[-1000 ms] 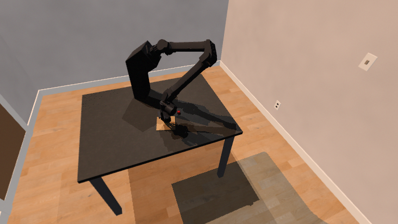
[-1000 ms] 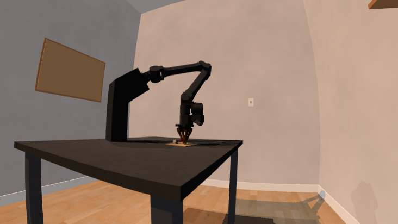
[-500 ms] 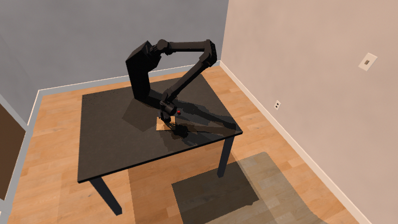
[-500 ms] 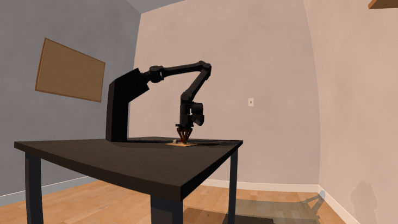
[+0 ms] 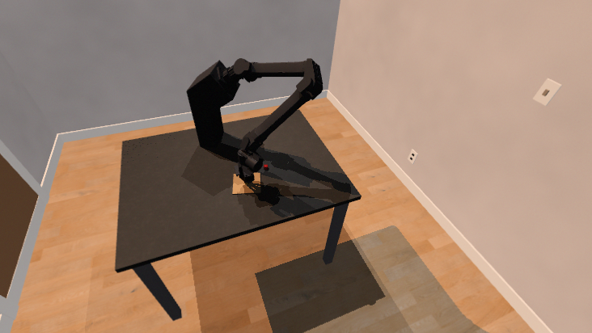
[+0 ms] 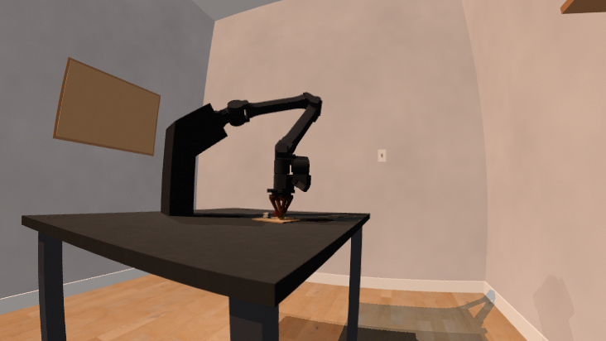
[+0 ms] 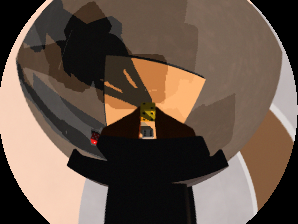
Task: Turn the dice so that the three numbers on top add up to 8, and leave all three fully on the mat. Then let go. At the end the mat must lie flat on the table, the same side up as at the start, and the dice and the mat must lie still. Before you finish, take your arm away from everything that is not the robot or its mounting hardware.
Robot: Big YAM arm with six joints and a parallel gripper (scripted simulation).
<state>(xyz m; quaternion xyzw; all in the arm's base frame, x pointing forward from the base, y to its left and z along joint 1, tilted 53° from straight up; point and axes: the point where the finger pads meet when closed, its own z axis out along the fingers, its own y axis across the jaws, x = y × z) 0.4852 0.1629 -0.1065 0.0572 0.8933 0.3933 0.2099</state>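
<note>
Right now my hand is right at the yellow die. Also, from my hand: tan mat 20 mm below; red die 90 mm behind, 110 mm to the left, 10 mm below; white die 60 mm behind, 10 mm below.
</note>
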